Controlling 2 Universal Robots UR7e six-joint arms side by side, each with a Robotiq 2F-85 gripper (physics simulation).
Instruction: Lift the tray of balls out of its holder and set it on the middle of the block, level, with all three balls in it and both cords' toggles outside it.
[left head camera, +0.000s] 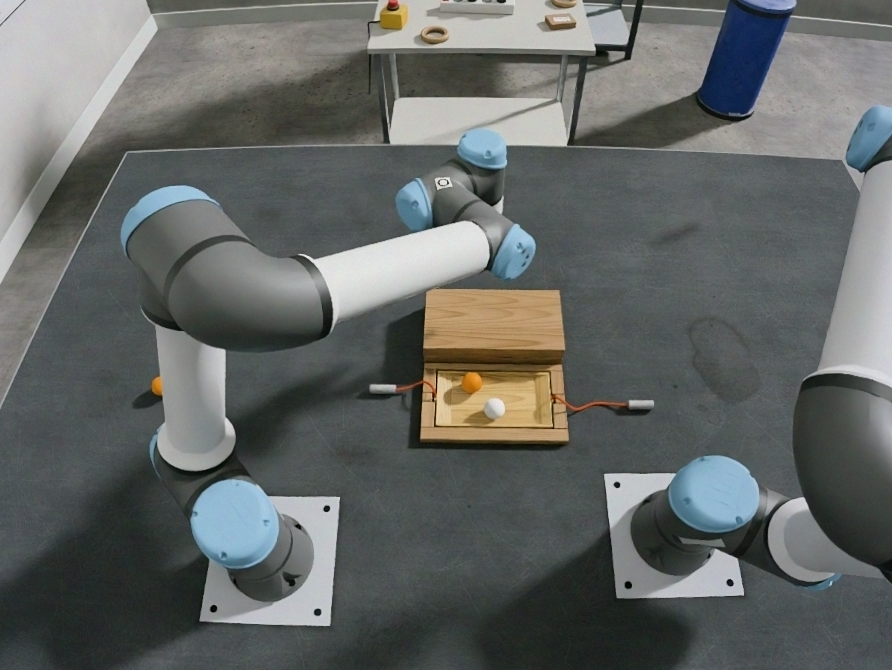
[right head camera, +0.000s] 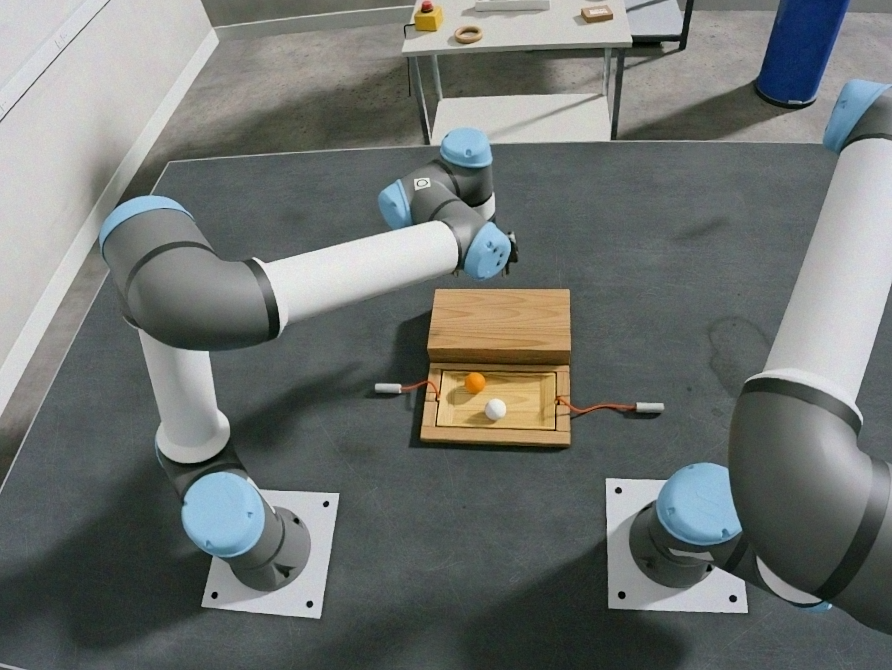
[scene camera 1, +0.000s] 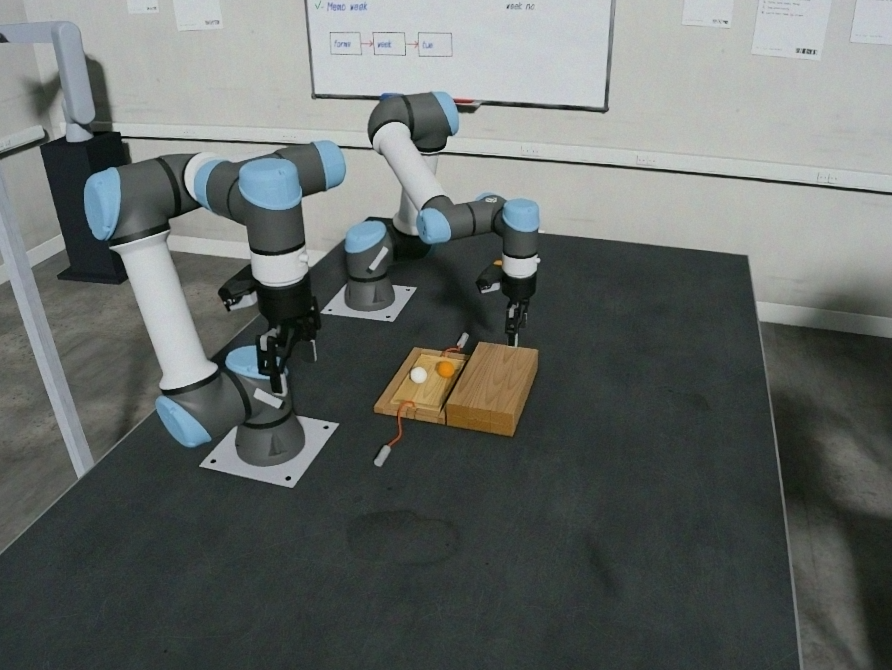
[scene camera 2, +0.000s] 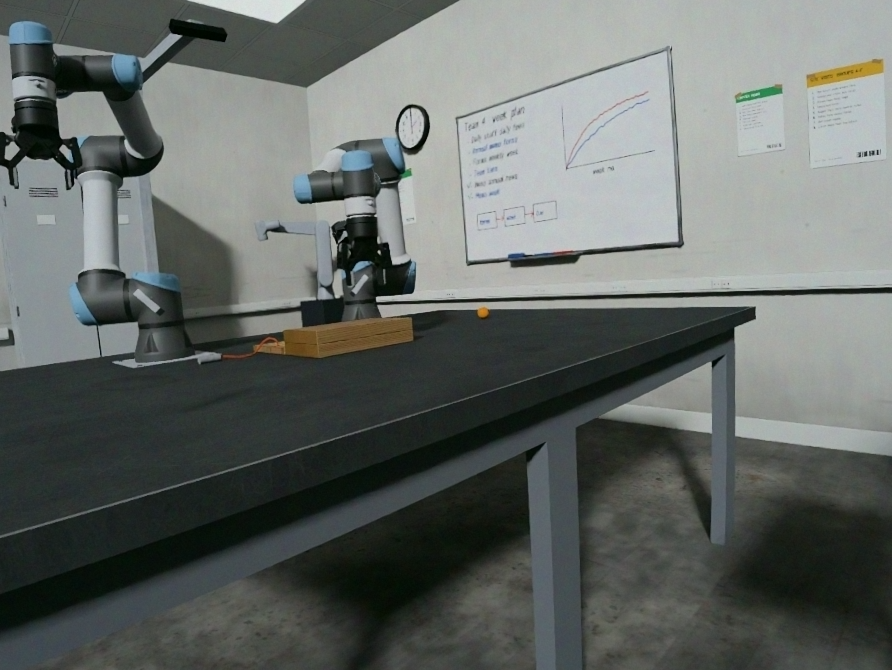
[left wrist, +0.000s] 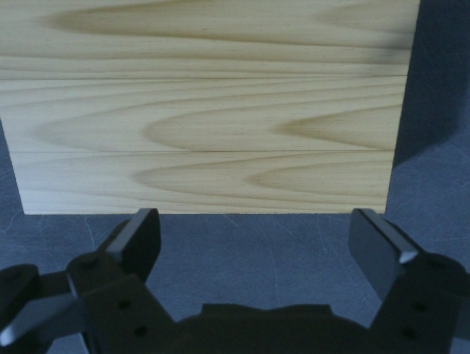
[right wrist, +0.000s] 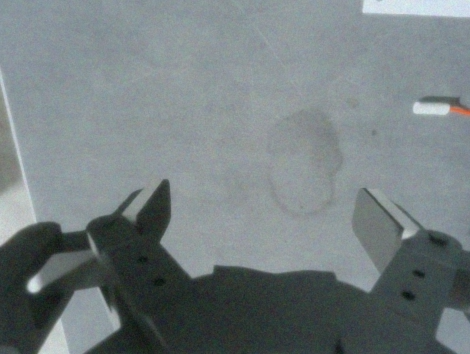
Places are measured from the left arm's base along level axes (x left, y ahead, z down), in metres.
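Where they show: left gripper, fingertip midpoint: (left head camera: 477, 274) (scene camera 1: 516, 336) (scene camera 2: 367, 286) (left wrist: 254, 226); right gripper, fingertip midpoint: (scene camera 1: 295, 377) (scene camera 2: 43, 189) (right wrist: 261, 202); left arm's base, origin of the base link: (left head camera: 271, 557) (right head camera: 271, 549) (scene camera 1: 369, 300); right arm's base, origin of the base link: (left head camera: 672, 532) (right head camera: 673, 542) (scene camera 1: 271, 444) (scene camera 2: 165, 358).
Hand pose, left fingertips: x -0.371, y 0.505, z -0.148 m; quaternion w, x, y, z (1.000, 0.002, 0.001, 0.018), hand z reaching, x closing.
Observation:
Things, the pixels of their top centre, and the offset from my left fingertips.
- tray, middle of its top: (right head camera: 496, 398) (left head camera: 493, 398) (scene camera 1: 429, 380) dx -0.028, dy -0.202, dz +0.132 m
- white ball, middle of its top: (right head camera: 494, 404) (left head camera: 494, 403) (scene camera 1: 418, 368) dx -0.027, dy -0.230, dz +0.102 m
- block, middle of its top: (left wrist: 199, 116) (right head camera: 499, 318) (left head camera: 493, 318) (scene camera 1: 494, 374) (scene camera 2: 349, 323) dx -0.033, dy -0.042, dz +0.088 m
The tray (left head camera: 526, 400) (right head camera: 530, 400) sits in its wooden holder (left head camera: 497, 435) (right head camera: 497, 437), with an orange ball (left head camera: 472, 382) (scene camera 1: 446, 369) and a white ball (left head camera: 493, 408) (scene camera 1: 418, 375) in it. Another orange ball (left head camera: 157, 385) (scene camera 2: 483, 312) lies on the table, partly behind the left arm in the left head camera. The toggles (left head camera: 382, 388) (left head camera: 640, 405) lie outside the holder on either side. The block (left head camera: 493, 320) (scene camera 1: 493, 382) (left wrist: 210, 115) stands behind the holder. My left gripper (left wrist: 254, 227) (scene camera 1: 513, 338) is open at the block's far edge. My right gripper (right wrist: 261, 202) (scene camera 2: 43, 180) is open, raised away from the tray.
The left forearm (left head camera: 403, 270) reaches across the table at the left of the block. The right arm (left head camera: 854, 274) is at the picture's right. Base plates (left head camera: 328, 562) (left head camera: 612, 533) lie in front. A white cart (left head camera: 475, 39) and a blue bin (left head camera: 746, 57) stand beyond the table.

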